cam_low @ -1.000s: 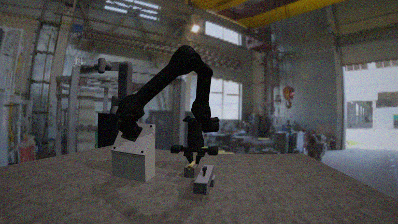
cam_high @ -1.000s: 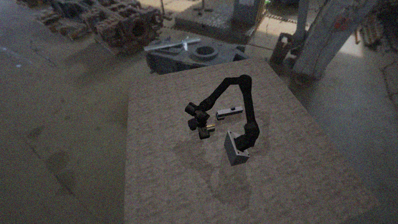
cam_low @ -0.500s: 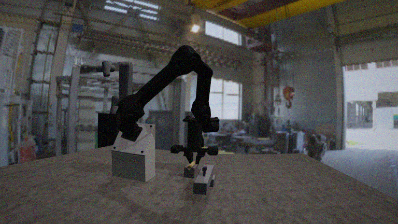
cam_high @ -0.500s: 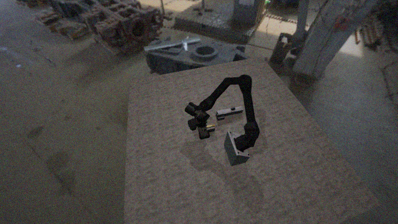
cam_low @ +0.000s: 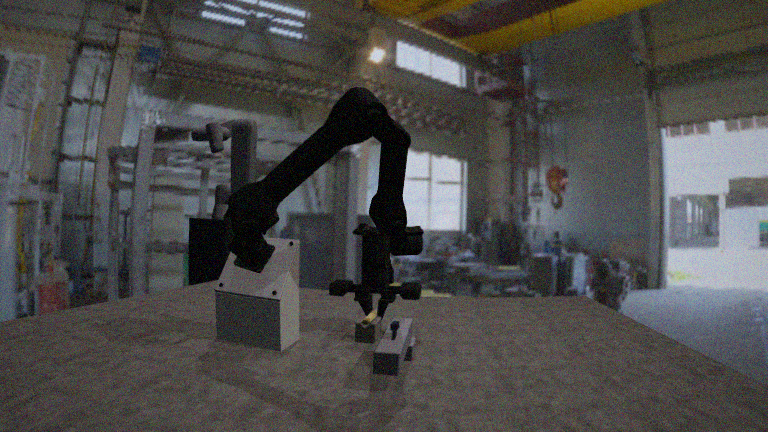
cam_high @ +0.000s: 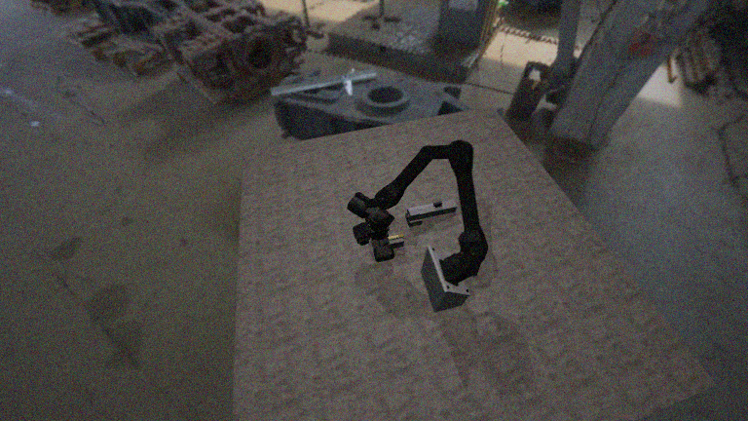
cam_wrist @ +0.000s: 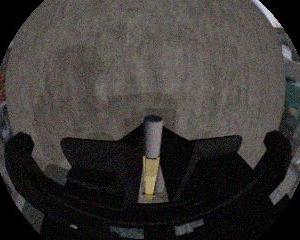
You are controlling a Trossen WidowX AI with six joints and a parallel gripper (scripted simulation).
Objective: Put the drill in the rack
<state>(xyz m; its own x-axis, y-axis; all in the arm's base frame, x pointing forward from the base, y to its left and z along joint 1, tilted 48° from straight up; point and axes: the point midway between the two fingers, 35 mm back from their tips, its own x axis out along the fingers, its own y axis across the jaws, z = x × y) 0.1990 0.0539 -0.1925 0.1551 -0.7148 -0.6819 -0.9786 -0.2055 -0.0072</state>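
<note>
Now: gripper tip 40 mm to the left of the drill and 30 mm below it. The rest, counted from my gripper tip: dark key 110 mm ahead, 230 mm to the right, 40 mm above; then grey holder block 100 mm ahead, 210 mm to the right, 30 mm above; then grey rack 50 mm to the right, 10 mm above.
</note>
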